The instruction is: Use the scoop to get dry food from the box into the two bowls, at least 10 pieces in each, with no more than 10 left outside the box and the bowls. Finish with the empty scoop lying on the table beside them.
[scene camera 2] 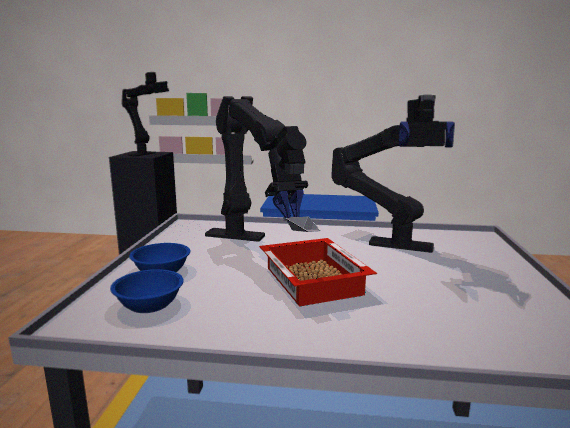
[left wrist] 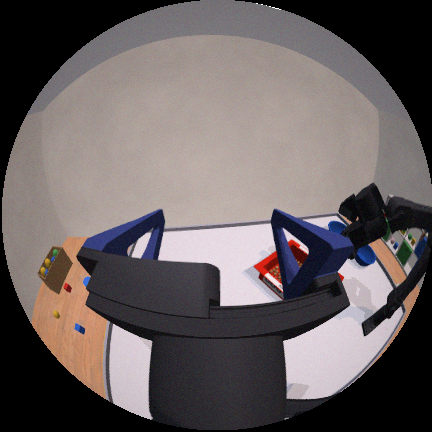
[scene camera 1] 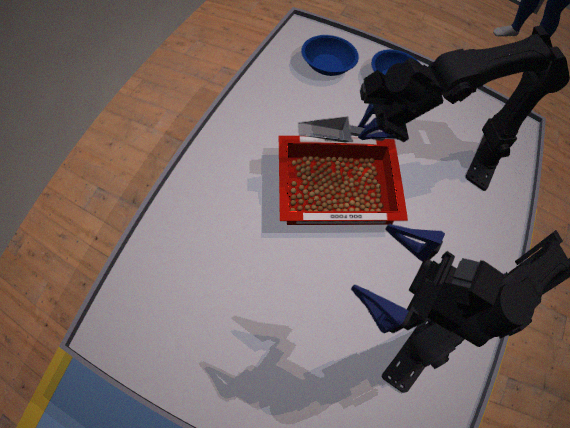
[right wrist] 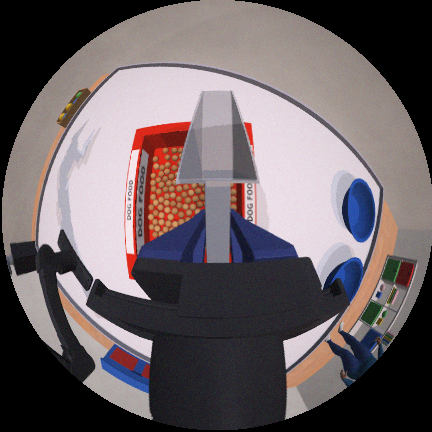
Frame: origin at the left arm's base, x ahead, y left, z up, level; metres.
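Where they show: left gripper, between the fingertips: (scene camera 2: pixel 428 135) (left wrist: pixel 217 214) (scene camera 1: pixel 370 255); right gripper, between the fingertips: (scene camera 1: pixel 359 134) (right wrist: pixel 217 214); left arm's base, origin of its link: (scene camera 2: pixel 401 245) (scene camera 1: pixel 418 349) (right wrist: pixel 72 258); right arm's base, origin of its link: (scene camera 2: pixel 235 235) (left wrist: pixel 375 319) (scene camera 1: pixel 485 159).
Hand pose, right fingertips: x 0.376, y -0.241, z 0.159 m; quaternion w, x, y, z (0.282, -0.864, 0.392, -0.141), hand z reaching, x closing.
Observation:
Things, the pixels of their top centre, and the offset from my right fingertips. "spot": a spot on its surface instead. Level surfaces: height alone.
- grey scoop, centre of its top: (right wrist: pixel 217 167) (scene camera 1: pixel 344 127) (scene camera 2: pixel 298 218) 0.026 m ahead, 0.023 m left, 0.021 m up
- red box, centre of its top: (right wrist: pixel 184 198) (scene camera 1: pixel 342 176) (scene camera 2: pixel 313 258) (left wrist: pixel 303 273) 0.010 m back, 0.053 m left, 0.095 m down
- white table, height of its surface: 0.159 m down
- raised grey rim, a spot on its surface: (scene camera 1: pixel 165 192) spot: 0.291 m ahead, 0.314 m left, 0.158 m down
My right gripper (scene camera 1: pixel 361 131) (scene camera 2: pixel 288 217) (right wrist: pixel 217 214) is shut on the handle of the grey scoop (scene camera 1: pixel 327 129) (scene camera 2: pixel 302 223) (right wrist: pixel 217 145). The scoop is raised above the edge of the red box, and no pieces show in it. The red box (scene camera 1: pixel 284 180) (scene camera 2: pixel 332 294) (left wrist: pixel 261 269) (right wrist: pixel 131 270) holds many round brown pieces (scene camera 1: pixel 335 185) (scene camera 2: pixel 315 270) (right wrist: pixel 167 200). Two blue bowls (scene camera 1: pixel 330 55) (scene camera 1: pixel 390 61) (scene camera 2: pixel 147 291) (scene camera 2: pixel 160 257) (right wrist: pixel 359 210) (right wrist: pixel 346 280) stand apart from the box; no pieces show in them. My left gripper (scene camera 1: pixel 370 256) (left wrist: pixel 217 214) is open and empty, raised above the table.
The white table (scene camera 1: pixel 200 260) (scene camera 2: pixel 425 325) has a raised grey rim (scene camera 1: pixel 165 192). In scene camera 1 the right arm (scene camera 1: pixel 492 60) reaches over the farther-right bowl and partly hides it. The left arm (scene camera 1: pixel 520 300) (scene camera 2: pixel 372 192) stands beyond the box from the bowls.

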